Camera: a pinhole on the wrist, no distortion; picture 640 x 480 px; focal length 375.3 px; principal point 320.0 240.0 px. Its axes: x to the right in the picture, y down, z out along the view. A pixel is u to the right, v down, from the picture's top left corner.
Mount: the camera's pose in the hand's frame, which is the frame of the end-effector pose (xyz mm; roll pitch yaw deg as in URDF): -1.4 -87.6 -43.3 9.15 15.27 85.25
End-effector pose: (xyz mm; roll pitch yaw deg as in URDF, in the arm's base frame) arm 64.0 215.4 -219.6 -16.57 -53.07 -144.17
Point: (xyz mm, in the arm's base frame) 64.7 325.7 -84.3
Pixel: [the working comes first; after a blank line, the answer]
In the camera's frame: -67.1 -51.1 142.7

143.4 105.6
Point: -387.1 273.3 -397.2
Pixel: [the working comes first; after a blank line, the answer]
In the camera's frame: 10.2 -132.2 -397.9

behind the camera
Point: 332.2 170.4 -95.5
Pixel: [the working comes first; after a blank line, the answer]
In the camera's frame: 115.7 88.2 350.0

444.1 334.6
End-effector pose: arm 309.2 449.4 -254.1 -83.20 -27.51 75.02
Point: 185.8 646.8 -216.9
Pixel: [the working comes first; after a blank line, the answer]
In the camera's frame: 100.2 -106.2 262.7

463.1 88.3
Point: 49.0 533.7 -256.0
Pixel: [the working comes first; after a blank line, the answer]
In the camera's frame: 41.6 51.1 332.5

367.0 297.7
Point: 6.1 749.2 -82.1
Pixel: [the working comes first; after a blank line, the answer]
In the camera's frame: -14.6 -189.4 464.8

308.2 87.0
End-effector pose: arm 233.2 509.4 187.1 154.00 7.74 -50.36
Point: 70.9 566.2 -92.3
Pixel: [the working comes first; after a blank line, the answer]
In the camera's frame: -64.6 162.9 322.2

244.8 429.8
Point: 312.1 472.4 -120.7
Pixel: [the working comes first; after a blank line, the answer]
In the camera's frame: -139.1 -83.1 281.1

134.3 129.0
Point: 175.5 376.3 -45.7
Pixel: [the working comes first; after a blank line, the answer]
In the camera's frame: 31.5 -36.8 329.0

355.9 198.0
